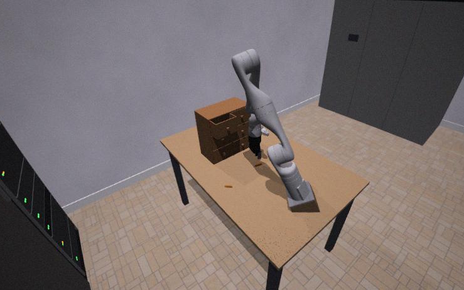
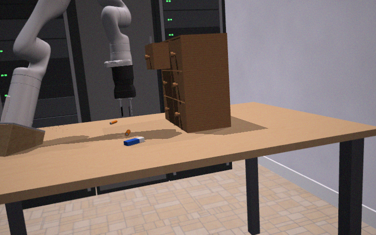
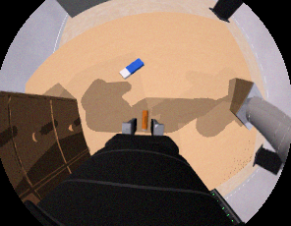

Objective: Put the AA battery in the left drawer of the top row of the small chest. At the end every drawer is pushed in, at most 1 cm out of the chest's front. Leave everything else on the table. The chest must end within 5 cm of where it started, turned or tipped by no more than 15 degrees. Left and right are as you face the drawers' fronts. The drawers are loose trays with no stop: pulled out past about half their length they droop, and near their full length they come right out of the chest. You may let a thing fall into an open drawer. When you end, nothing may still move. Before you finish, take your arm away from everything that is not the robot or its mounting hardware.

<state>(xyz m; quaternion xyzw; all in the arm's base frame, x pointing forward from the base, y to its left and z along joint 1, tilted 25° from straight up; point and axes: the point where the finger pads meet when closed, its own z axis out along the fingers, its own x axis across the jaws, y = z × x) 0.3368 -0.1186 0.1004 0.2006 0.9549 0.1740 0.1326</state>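
Right now the orange AA battery is 80 mm below my hand. Round my hand: white eraser 140 mm to the right, 80 mm below, 10 mm behind.
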